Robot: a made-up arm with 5 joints. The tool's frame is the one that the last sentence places. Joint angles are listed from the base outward.
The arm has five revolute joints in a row. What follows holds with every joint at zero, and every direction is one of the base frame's.
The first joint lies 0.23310 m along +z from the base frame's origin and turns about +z.
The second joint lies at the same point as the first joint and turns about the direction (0, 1, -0.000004).
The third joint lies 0.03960 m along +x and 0.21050 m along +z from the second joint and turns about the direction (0, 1, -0.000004).
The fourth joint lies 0.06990 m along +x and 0.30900 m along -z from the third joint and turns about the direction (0, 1, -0.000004).
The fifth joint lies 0.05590 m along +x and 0.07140 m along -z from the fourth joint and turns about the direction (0, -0.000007, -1).
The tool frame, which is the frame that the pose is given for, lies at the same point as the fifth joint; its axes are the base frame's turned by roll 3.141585, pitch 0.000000 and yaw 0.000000 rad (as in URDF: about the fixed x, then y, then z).
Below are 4 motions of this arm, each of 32 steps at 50 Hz.
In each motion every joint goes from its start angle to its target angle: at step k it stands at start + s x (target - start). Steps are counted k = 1, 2, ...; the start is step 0. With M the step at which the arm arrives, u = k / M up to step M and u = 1 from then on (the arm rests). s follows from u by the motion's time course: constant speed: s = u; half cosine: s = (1 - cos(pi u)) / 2; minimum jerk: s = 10 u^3 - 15 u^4 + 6 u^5.
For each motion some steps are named. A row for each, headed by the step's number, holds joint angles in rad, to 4 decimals.
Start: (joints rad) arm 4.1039 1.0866 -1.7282 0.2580 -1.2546
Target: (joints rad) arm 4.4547 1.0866 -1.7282 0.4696 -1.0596
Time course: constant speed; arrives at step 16
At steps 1, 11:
1: 4.1258 1.0866 -1.7282 0.2712 -1.2424
11: 4.3451 1.0866 -1.7282 0.4035 -1.1205

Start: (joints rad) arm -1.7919 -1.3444 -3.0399 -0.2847 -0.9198
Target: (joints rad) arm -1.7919 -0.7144 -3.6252 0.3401 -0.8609
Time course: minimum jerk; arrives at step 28
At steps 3, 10, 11, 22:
3: -1.7919 -1.3378 -3.0460 -0.2782 -0.9192
10: -1.7919 -1.1892 -3.1841 -0.1308 -0.9053
11: -1.7919 -1.1521 -3.2185 -0.0940 -0.9018
22: -1.7919 -0.7582 -3.5845 0.2967 -0.8650

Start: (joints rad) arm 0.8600 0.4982 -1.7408 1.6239 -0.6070
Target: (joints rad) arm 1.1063 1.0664 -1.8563 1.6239 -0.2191
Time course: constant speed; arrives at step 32
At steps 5, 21, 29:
5: 0.8985 0.5870 -1.7588 1.6239 -0.5464
21: 1.0216 0.8711 -1.8166 1.6239 -0.3524
29: 1.0832 1.0131 -1.8455 1.6239 -0.2555

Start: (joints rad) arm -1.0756 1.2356 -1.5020 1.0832 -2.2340
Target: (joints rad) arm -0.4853 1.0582 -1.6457 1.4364 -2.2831
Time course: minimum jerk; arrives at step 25
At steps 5, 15, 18, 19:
5: -1.0414 1.2253 -1.5103 1.1037 -2.2368
15: -0.6727 1.1145 -1.6001 1.3243 -2.2675
18: -0.5666 1.0826 -1.6259 1.3878 -2.2763
19: -0.5403 1.0747 -1.6323 1.4035 -2.2785

